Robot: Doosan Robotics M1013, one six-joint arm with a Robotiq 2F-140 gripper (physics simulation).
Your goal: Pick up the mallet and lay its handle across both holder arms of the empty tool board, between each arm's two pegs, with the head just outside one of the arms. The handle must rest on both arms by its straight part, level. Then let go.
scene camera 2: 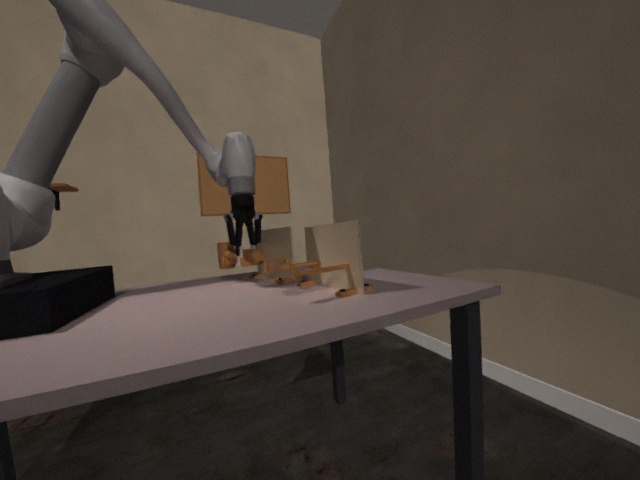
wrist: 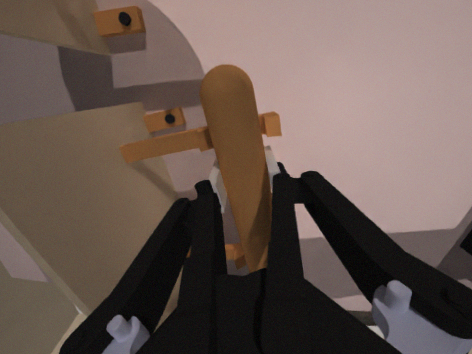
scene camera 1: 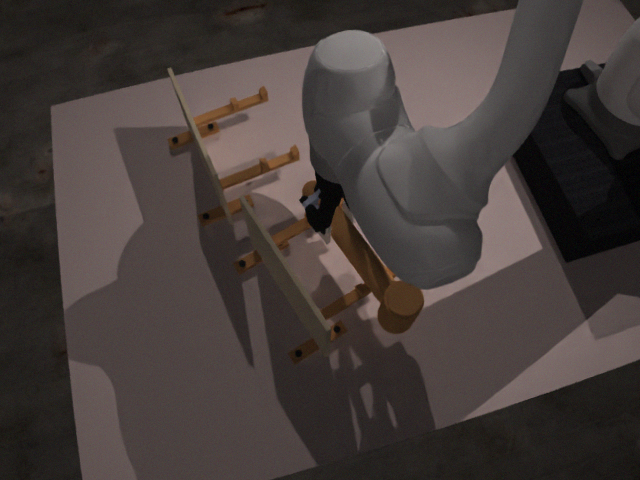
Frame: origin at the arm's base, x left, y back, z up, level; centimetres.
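Seen in the pictures: gripper, between the fingertips: (wrist: 245,163) (scene camera 1: 335,230); arm's base, origin of its link: (scene camera 1: 619,114).
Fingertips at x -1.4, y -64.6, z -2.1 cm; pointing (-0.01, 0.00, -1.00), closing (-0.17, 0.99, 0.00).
Note:
Offsets run from my fingertips to a thing's top centre. "spot": to the spot under its first point. Level surfaces: height alone.
The brown wooden mallet {dx +6.0, dy +0.9, dz +8.2 cm} (scene camera 1: 400,304) (scene camera 2: 225,255) (wrist: 232,110) lies with its handle across the two arms of the nearer board, its head outside the lower arm in scene camera 1. My gripper (scene camera 1: 336,222) (scene camera 2: 246,251) (wrist: 245,163) is shut on the handle, one pad on each side, between that board's arms; scene camera 1 partly hides it behind the wrist. In the wrist view the handle passes between one arm's two pegs; no gap under it can be made out. The empty tool board (scene camera 1: 211,173) (scene camera 2: 336,248) (wrist: 50,20) has an upper arm (scene camera 1: 222,112) and a lower arm (scene camera 1: 248,175), each with two pegs.
The mallet's board {spot: dx +8.3, dy -12.2, dz +9.4 cm} (scene camera 1: 289,279) (scene camera 2: 276,242) (wrist: 75,200) stands upright beside the empty board, close to my fingers. Both boards have orange feet that reach out at their bases. The black robot base (scene camera 1: 578,206) (scene camera 2: 56,299) stands on the same pale table {dz -7.2 cm} (scene camera 1: 180,413) (scene camera 2: 180,330).

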